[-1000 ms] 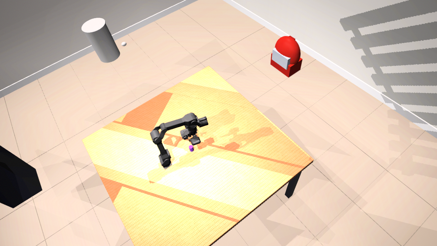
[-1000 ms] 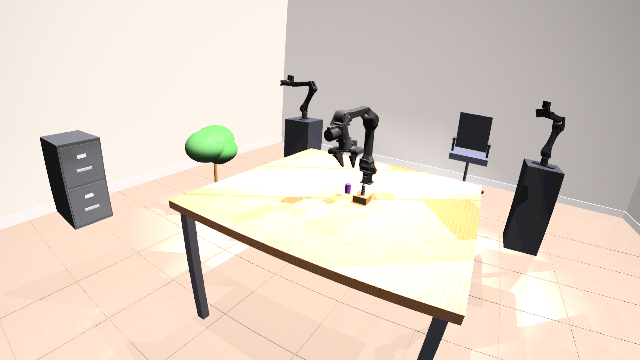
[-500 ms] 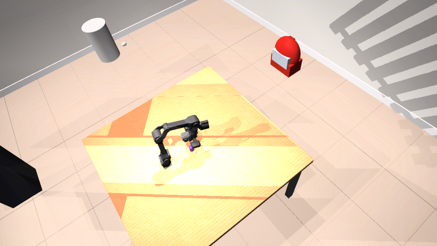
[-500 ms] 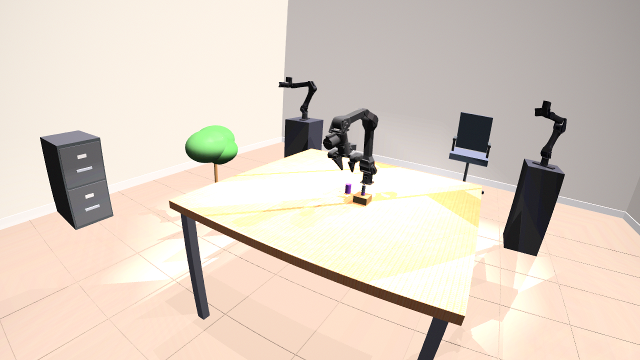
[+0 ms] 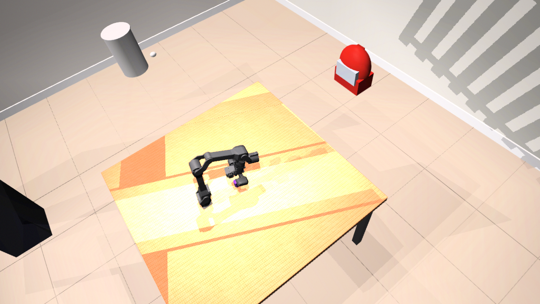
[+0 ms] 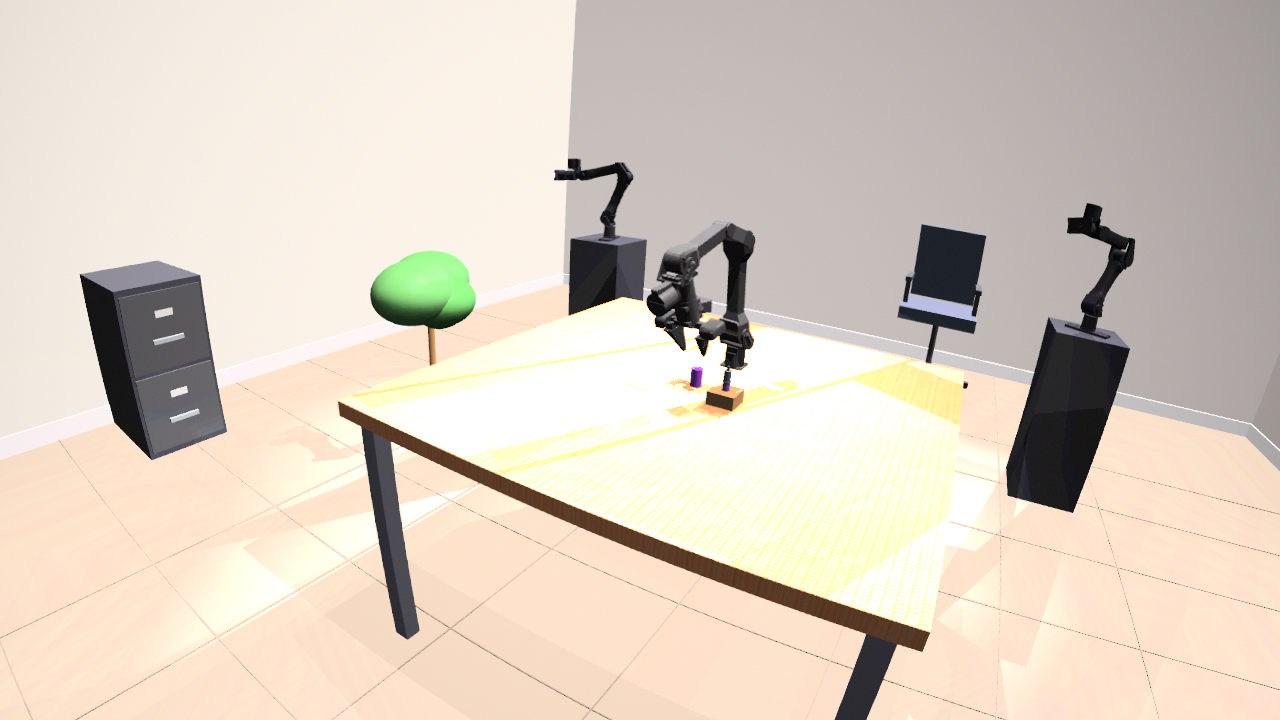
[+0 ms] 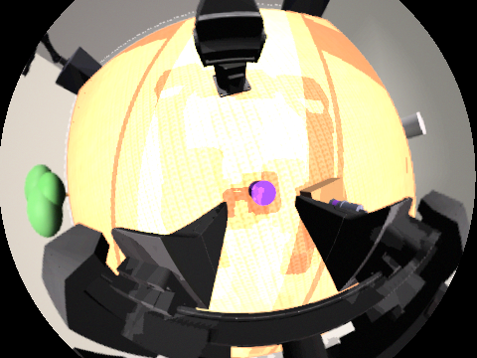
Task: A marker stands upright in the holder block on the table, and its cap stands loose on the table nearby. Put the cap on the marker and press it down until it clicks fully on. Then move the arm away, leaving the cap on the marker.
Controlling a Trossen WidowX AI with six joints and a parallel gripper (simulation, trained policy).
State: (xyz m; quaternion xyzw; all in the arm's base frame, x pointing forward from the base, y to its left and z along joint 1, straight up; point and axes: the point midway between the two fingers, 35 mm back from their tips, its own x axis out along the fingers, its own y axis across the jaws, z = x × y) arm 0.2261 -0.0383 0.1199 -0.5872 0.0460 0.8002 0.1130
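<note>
Right now my gripper tip is 6 cm above the purple cap and 1 cm to the right of it. Round my gripper tip: holder block 12 cm to the left, 7 cm below, 6 cm ahead.
</note>
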